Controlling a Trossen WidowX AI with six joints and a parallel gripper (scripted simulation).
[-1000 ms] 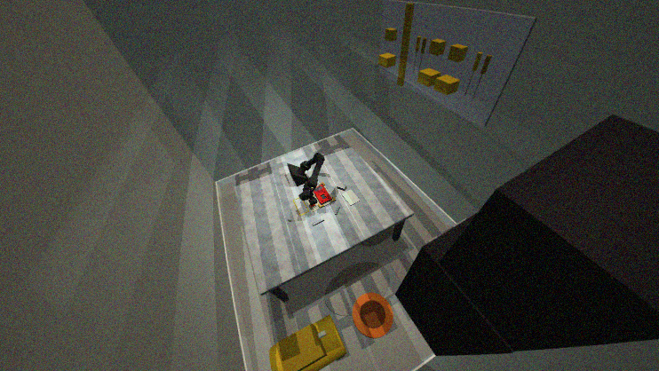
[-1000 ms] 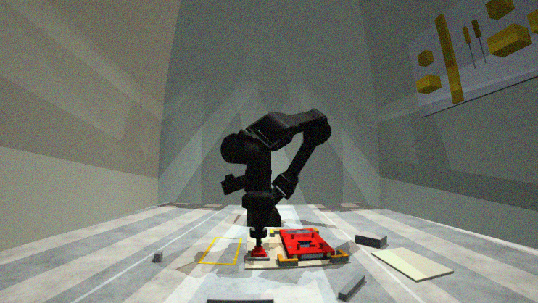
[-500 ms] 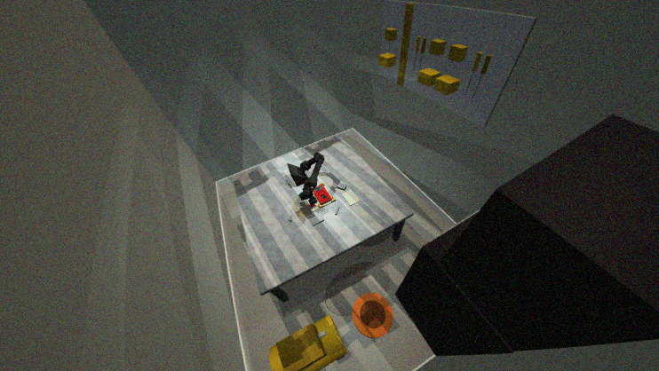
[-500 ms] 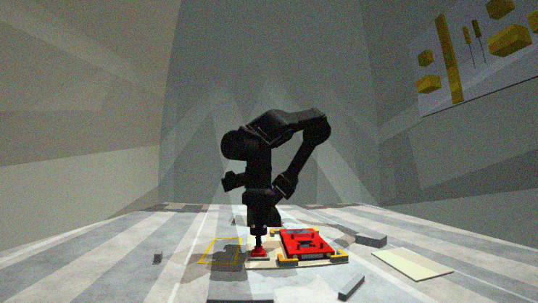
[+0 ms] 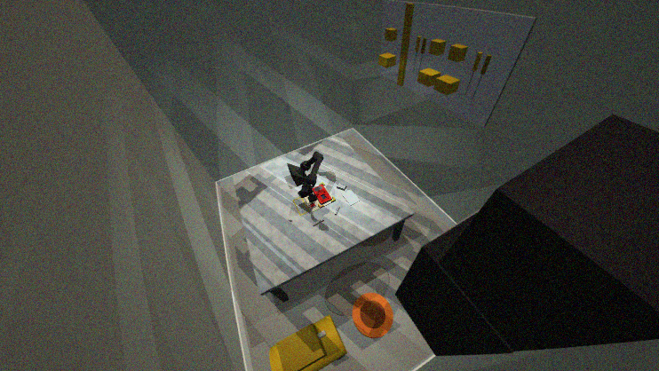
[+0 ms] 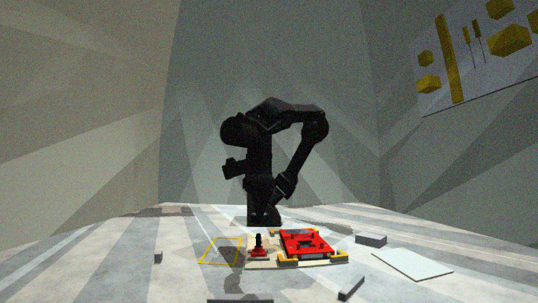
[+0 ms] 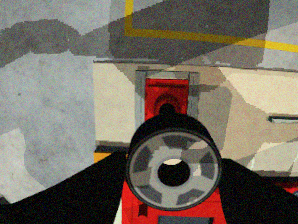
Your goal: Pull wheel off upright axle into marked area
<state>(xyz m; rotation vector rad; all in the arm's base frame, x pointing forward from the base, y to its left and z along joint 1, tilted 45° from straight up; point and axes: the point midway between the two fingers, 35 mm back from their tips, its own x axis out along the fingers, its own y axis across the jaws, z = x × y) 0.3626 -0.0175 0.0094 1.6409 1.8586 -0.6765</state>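
Now: gripper tip 7 cm above the upright axle. From my gripper tip the other things lie so: small grey cube 22 cm to the right, 9 cm below, 6 cm ahead; grey block 31 cm to the left, 9 cm below, 8 cm behind; wheel right at my gripper tip.
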